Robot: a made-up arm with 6 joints.
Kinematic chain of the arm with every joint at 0, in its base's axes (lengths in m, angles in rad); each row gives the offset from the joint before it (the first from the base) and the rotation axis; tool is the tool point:
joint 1: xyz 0 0 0.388 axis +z
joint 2: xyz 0.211 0 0 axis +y
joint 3: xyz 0 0 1.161 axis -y
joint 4: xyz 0 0 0.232 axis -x
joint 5: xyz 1.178 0 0 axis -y
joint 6: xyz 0.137 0 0 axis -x
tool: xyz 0 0 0
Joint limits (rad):
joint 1: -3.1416..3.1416
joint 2: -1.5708..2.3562
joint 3: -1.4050..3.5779
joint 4: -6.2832..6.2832
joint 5: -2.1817..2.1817
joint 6: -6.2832..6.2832
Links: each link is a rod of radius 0.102 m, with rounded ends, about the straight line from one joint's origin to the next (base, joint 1, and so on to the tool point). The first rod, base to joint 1, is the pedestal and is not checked.
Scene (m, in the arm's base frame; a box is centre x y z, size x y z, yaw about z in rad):
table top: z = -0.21
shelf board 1: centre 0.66 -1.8 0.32 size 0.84 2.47 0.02 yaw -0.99
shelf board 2: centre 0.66 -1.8 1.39 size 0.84 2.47 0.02 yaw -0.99
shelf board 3: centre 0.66 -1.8 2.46 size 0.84 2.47 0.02 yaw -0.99
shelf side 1: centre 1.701 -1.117 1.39 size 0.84 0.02 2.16 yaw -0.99
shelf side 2: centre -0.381 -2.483 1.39 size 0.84 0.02 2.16 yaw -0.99
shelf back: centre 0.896 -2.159 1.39 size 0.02 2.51 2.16 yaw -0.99
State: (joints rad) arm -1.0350 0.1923 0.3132 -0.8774 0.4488 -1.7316
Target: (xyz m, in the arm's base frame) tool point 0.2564 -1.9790 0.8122
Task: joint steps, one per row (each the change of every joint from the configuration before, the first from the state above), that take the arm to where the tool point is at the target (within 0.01 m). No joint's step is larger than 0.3 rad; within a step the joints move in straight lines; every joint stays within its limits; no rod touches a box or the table.
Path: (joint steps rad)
1: -0.0093 -0.2207 -0.2147 -0.0110 0.0024 0.0000
2: -0.0092 -0.2208 -0.2147 -0.0110 0.0023 0.0000
3: -0.2048 0.0869 -0.2211 -0.0127 0.0008 0.0000
4: -0.2047 0.0869 -0.2210 -0.0128 0.0009 0.0000
5: -0.2047 0.0869 -0.2211 -0.0127 0.0008 0.0000
6: 0.0829 0.1728 0.2188 0.0125 -0.0044 0.0000
7: 0.0830 0.1728 0.2188 0.0125 -0.0043 0.0000
8: 0.0829 0.1728 0.2188 0.0126 -0.0043 0.0000

